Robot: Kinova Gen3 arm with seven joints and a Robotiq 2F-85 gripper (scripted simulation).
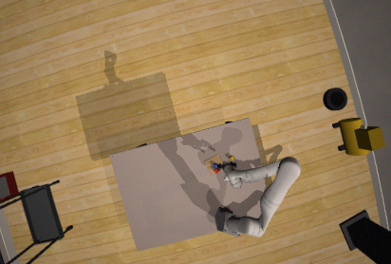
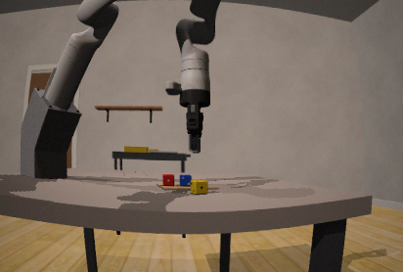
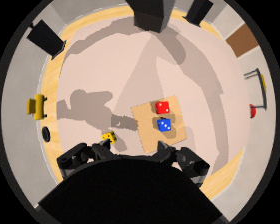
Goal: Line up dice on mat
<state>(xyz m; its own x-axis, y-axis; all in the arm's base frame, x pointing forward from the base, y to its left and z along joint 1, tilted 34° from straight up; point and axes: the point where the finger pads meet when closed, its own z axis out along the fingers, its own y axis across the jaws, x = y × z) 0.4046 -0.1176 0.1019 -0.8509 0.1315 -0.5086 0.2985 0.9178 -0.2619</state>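
Right now the yellow die is 10 mm behind my hand, 70 mm to the right of it and 80 mm below it. Round my hand: red die (50 mm behind, 90 mm to the left, 80 mm below); then tan mat (80 mm to the left, 100 mm below); then blue die (80 mm to the left, 80 mm below).
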